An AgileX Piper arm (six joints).
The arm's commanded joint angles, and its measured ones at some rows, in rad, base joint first. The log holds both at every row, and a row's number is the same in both.
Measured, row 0:
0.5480, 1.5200, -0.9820, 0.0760, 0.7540, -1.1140
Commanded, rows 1 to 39:
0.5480, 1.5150, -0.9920, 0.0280, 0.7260, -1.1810
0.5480, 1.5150, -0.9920, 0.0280, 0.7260, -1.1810
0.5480, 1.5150, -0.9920, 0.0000, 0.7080, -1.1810
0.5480, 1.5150, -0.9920, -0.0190, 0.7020, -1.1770
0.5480, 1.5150, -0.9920, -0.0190, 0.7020, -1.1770
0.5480, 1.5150, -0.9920, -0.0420, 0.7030, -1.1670
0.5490, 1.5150, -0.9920, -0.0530, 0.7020, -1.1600
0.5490, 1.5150, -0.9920, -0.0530, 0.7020, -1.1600
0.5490, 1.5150, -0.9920, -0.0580, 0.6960, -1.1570
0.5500, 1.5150, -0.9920, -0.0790, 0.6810, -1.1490
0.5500, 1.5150, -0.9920, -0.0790, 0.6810, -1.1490
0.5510, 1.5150, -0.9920, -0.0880, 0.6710, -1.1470
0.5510, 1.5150, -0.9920, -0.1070, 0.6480, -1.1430
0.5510, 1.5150, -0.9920, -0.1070, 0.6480, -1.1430
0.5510, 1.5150, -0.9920, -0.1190, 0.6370, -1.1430
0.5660, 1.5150, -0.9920, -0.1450, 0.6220, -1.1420
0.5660, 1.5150, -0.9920, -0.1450, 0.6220, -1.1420
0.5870, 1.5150, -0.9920, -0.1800, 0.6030, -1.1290
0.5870, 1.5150, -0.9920, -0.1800, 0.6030, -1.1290
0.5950, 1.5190, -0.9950, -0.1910, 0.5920, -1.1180
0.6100, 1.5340, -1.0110, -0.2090, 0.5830, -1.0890
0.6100, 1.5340, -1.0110, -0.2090, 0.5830, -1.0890
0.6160, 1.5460, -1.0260, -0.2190, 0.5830, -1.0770
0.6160, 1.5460, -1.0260, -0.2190, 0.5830, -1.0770
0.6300, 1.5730, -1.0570, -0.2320, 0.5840, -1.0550
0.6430, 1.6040, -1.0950, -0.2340, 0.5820, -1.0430
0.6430, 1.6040, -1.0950, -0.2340, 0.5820, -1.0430
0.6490, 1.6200, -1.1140, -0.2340, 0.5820, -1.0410
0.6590, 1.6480, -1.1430, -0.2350, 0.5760, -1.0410
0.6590, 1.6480, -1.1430, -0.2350, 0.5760, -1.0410
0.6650, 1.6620, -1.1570, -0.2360, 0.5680, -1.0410
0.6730, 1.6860, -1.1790, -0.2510, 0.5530, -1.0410
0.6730, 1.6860, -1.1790, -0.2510, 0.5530, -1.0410
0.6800, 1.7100, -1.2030, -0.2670, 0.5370, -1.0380
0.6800, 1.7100, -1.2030, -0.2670, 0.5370, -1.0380
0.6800, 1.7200, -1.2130, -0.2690, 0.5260, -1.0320
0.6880, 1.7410, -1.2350, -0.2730, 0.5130, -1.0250
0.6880, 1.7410, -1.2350, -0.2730, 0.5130, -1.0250
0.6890, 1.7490, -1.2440, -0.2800, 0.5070, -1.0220
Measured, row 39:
0.6830, 1.7360, -1.2240, -0.2660, 0.5240, -1.0360
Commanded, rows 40 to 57:
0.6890, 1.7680, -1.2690, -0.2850, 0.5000, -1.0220
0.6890, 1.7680, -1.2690, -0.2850, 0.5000, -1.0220
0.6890, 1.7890, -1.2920, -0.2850, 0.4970, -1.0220
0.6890, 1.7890, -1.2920, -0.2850, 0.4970, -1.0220
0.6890, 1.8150, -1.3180, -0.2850, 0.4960, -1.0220
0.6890, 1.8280, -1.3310, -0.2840, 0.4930, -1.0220
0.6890, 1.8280, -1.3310, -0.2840, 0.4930, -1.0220
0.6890, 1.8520, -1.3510, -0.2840, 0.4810, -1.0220
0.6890, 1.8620, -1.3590, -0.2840, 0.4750, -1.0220
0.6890, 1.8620, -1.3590, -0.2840, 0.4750, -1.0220
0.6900, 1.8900, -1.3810, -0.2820, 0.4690, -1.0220
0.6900, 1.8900, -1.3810, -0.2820, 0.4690, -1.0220
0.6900, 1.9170, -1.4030, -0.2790, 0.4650, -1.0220
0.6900, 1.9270, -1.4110, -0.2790, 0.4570, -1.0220
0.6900, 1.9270, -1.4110, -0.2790, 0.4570, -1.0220
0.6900, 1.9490, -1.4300, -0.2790, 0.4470, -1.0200
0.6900, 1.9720, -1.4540, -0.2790, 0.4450, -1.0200
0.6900, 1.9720, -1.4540, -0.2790, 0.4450, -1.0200
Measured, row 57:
0.6860, 1.9450, -1.4210, -0.2810, 0.4560, -1.0280
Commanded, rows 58 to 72:
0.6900, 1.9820, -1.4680, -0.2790, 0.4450, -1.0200
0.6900, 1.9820, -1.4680, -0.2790, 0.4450, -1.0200
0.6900, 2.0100, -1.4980, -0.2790, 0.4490, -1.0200
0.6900, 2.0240, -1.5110, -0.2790, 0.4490, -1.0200
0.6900, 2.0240, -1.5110, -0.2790, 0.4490, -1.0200
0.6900, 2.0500, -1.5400, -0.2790, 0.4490, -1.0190
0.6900, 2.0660, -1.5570, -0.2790, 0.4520, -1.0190
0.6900, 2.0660, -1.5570, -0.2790, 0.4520, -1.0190
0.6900, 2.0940, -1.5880, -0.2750, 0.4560, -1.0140
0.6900, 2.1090, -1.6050, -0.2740, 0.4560, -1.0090
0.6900, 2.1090, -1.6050, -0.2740, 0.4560, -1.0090
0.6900, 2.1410, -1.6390, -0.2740, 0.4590, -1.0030
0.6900, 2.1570, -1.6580, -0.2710, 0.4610, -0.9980
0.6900, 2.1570, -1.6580, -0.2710, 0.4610, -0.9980
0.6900, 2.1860, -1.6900, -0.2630, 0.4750, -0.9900
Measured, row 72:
0.6860, 2.1500, -1.6460, -0.2780, 0.4520, -1.0100
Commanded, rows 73 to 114:
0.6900, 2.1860, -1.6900, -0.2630, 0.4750, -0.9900
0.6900, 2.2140, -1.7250, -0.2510, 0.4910, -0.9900
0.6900, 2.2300, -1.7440, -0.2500, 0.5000, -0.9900
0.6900, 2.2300, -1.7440, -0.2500, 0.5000, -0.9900
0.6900, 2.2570, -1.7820, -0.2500, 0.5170, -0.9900
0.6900, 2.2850, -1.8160, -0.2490, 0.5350, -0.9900
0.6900, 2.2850, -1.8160, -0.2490, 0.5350, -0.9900
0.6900, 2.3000, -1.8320, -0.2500, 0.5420, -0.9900
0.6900, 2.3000, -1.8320, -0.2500, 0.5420, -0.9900
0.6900, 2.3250, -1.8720, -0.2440, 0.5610, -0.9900
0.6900, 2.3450, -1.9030, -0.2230, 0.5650, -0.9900
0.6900, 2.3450, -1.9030, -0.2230, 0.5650, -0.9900
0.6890, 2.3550, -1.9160, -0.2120, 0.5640, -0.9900
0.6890, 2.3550, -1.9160, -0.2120, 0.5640, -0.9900
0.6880, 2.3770, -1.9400, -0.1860, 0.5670, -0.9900
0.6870, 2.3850, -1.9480, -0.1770, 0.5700, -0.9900
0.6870, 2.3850, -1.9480, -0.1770, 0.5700, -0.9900
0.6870, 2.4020, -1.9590, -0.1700, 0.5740, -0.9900
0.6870, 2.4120, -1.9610, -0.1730, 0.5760, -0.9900
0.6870, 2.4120, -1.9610, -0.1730, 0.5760, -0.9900
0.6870, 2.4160, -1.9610, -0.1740, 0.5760, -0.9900
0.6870, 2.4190, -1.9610, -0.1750, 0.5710, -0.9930
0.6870, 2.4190, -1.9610, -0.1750, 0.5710, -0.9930
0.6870, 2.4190, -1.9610, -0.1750, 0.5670, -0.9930
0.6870, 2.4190, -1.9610, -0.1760, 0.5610, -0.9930
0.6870, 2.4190, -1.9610, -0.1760, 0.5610, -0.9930
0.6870, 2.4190, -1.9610, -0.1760, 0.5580, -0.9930
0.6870, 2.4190, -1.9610, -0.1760, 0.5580, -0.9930
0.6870, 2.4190, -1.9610, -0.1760, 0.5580, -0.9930
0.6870, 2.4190, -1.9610, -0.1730, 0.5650, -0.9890
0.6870, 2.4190, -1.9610, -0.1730, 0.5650, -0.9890
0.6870, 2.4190, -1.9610, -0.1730, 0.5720, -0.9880
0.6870, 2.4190, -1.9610, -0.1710, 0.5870, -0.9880
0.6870, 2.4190, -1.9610, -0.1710, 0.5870, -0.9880
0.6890, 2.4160, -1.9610, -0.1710, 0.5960, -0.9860
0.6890, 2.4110, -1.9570, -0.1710, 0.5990, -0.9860
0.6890, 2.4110, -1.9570, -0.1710, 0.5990, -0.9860
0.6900, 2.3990, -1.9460, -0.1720, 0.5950, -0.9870
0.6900, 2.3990, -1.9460, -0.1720, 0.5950, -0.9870
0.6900, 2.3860, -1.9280, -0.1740, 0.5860, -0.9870
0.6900, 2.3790, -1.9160, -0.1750, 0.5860, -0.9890
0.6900, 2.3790, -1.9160, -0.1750, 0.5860, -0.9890
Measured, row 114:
0.6870, 2.3970, -1.9460, -0.1830, 0.5430, -0.9970
